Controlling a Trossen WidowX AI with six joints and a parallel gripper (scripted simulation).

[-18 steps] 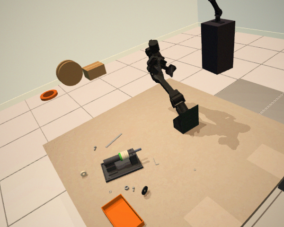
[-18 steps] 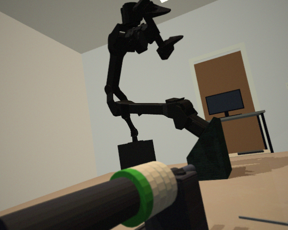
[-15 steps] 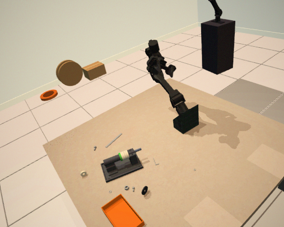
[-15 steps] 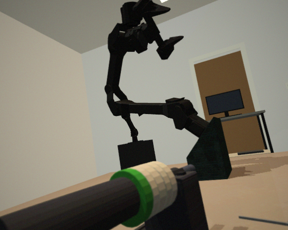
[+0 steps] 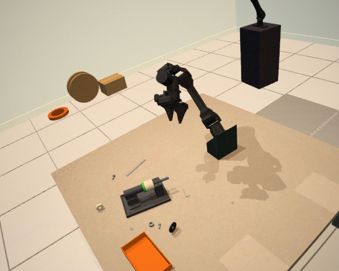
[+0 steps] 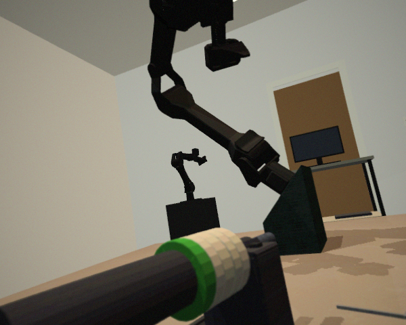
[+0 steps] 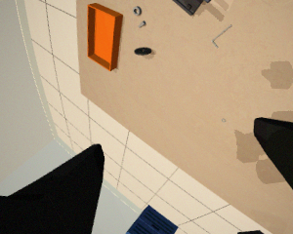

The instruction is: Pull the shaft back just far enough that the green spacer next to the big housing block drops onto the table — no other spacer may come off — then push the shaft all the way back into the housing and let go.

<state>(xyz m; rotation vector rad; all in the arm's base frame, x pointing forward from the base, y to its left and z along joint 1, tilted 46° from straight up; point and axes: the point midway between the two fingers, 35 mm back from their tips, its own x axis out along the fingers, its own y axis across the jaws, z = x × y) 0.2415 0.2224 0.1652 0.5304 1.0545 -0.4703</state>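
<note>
Now: the grey shaft 28 cm below my gripper tip, 18 cm ahead of it and 1 cm to the right of it. From my gripper tip the other things lie so: allen key 36 cm below, 9 cm to the left, 5 cm ahead; then green spacer 28 cm below, 22 cm ahead, 1 cm to the right; then black ring 34 cm below, 23 cm to the left, 21 cm ahead.
</note>
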